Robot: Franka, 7 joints.
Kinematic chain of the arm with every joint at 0, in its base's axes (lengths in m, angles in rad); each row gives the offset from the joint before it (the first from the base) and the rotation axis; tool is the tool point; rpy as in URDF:
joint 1: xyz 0 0 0.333 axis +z
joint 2: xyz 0 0 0 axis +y
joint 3: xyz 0 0 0.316 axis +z
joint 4: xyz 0.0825 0 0 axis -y
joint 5: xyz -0.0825 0 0.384 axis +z
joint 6: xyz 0 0 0 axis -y
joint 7: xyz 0.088 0 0 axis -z
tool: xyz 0 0 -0.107 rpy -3.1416 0 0
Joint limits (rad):
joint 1: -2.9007..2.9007
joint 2: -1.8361..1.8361
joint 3: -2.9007..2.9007
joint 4: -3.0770..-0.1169
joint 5: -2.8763..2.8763
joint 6: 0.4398..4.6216
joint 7: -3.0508..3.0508
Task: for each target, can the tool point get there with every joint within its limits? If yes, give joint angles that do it. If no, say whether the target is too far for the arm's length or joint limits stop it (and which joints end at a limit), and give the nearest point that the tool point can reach.
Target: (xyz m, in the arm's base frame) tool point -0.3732 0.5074 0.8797
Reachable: yes | joints 1.5864 0.4941 1.0902 -0.8044 -0.1081 2.3277 0.2142
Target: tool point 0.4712 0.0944 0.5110
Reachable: yes | joints -0.9476 0.2641 0.9816 -1.8715 -2.0485 4.1031 1.2340
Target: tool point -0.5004 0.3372 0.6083
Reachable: yes | joints 0.7379 0.0965 1.8790 -1.8906 0.4979 2.7050 -0.5436
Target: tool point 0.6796 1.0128 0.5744
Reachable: no: too far | nearest point 0.4689 0.6988 0.4996 | short by 0.385 m
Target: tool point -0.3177 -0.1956 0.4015
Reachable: yes | joints -1.3132 -1.1494 -1.0501 -2.5666 -0.9757 1.6186 -2.4973
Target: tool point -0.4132 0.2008 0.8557
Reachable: yes | joints 1.5005 0.6714 2.2409 -1.4649 -2.1609 0.9207 0.9584
